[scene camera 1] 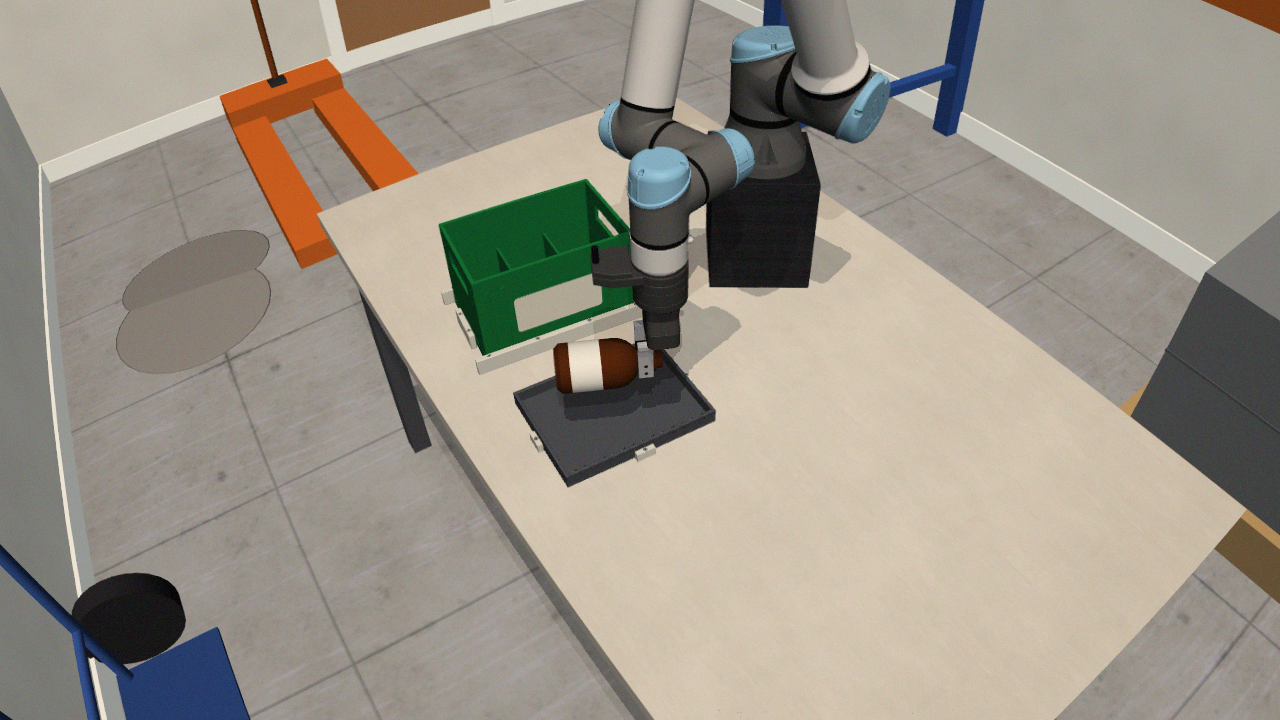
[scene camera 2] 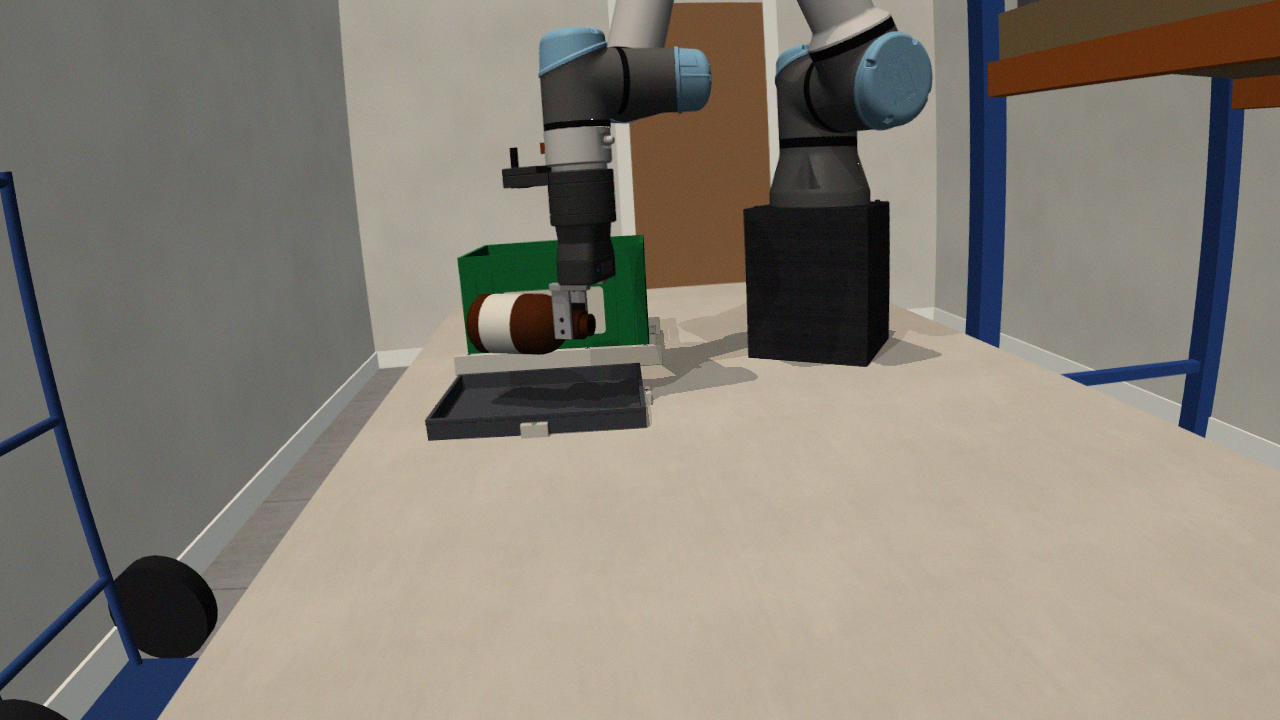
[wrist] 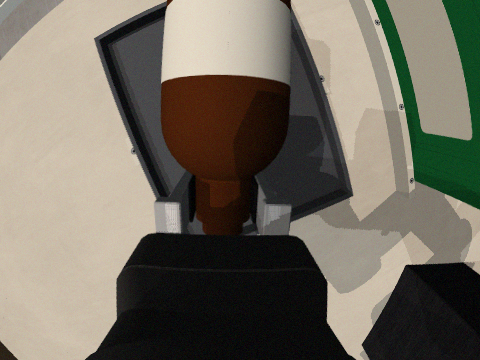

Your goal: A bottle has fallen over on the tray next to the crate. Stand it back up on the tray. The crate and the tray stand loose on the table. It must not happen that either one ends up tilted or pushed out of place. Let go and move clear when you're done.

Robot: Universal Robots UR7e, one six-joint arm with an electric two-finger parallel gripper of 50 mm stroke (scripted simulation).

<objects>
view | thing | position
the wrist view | my gripper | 223, 186
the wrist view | bottle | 225, 83
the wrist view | tray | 310, 171
</objects>
